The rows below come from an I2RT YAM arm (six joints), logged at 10 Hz.
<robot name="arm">
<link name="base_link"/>
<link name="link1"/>
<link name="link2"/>
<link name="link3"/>
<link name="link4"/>
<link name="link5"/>
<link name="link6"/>
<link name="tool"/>
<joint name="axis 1" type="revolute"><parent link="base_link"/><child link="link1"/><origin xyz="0.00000 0.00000 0.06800" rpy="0.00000 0.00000 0.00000"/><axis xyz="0 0 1"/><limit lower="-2.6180" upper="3.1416"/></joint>
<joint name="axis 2" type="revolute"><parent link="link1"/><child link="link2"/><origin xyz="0.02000 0.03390 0.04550" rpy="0.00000 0.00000 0.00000"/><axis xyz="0 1 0"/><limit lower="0.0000" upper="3.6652"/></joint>
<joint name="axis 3" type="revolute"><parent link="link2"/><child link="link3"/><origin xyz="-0.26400 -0.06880 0.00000" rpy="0.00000 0.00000 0.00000"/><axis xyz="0 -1 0"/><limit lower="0.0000" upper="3.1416"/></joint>
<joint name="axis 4" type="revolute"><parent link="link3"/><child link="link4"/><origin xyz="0.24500 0.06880 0.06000" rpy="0.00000 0.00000 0.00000"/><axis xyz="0 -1 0"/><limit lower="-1.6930" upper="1.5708"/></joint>
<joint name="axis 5" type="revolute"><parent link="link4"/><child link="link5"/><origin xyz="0.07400 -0.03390 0.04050" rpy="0.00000 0.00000 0.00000"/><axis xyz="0 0 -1"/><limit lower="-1.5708" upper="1.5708"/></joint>
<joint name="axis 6" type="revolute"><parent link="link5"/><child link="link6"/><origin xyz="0.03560 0.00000 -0.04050" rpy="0.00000 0.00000 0.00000"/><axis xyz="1 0 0"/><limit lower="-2.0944" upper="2.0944"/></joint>
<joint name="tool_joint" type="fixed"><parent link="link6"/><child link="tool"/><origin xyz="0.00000 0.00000 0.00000" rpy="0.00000 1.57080 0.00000"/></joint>
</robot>
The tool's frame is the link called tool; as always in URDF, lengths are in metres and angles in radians.
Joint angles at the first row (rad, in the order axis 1, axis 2, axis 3, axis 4, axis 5, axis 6):
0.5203 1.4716 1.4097 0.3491 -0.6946 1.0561
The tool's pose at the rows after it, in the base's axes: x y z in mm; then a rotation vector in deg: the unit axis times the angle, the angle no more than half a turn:
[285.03, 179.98, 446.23, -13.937, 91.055, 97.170]
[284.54, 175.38, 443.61, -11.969, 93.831, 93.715]
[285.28, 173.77, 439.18, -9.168, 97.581, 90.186]
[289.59, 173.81, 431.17, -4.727, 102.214, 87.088]
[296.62, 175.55, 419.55, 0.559, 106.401, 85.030]
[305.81, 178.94, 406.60, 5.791, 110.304, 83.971]
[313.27, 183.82, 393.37, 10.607, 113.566, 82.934]
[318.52, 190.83, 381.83, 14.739, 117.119, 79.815]
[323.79, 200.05, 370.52, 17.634, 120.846, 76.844]
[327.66, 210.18, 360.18, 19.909, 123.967, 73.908]
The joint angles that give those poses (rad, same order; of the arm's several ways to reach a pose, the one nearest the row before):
0.4969 1.4559 1.3932 0.3207 -0.6790 1.0527
0.4879 1.4402 1.3957 0.2341 -0.6492 1.0077
0.4863 1.4347 1.4065 0.1353 -0.6067 0.9696
0.4849 1.4440 1.4196 0.0416 -0.5563 0.9579
0.4841 1.4646 1.4225 -0.0161 -0.5087 0.9756
0.4834 1.4970 1.4278 -0.0551 -0.4754 1.0098
0.4888 1.5279 1.4278 -0.0808 -0.4408 1.0444
0.5037 1.5599 1.4428 -0.1345 -0.3857 1.0547
0.5220 1.5997 1.4675 -0.1897 -0.3429 1.0600
0.5433 1.6382 1.4914 -0.2353 -0.2998 1.0653

